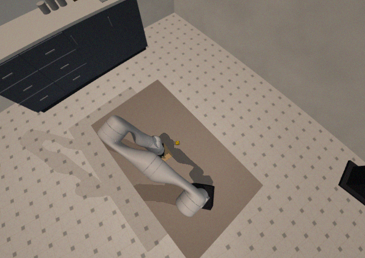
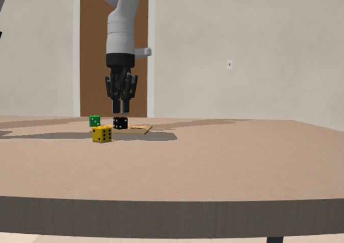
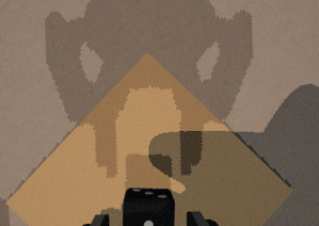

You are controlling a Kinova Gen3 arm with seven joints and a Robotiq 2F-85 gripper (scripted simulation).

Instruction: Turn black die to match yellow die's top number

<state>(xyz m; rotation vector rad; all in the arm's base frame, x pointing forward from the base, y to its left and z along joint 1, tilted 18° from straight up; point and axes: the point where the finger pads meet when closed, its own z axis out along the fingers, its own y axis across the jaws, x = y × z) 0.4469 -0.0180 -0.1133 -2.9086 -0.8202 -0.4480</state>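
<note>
The black die lies 4 cm below my hand. From my hand the other things lie so: green die: 8 cm behind, 8 cm to the left, 5 cm below; yellow die: 3 cm behind, 16 cm to the right, 5 cm below; mat: 1 cm ahead, 6 cm below.
</note>
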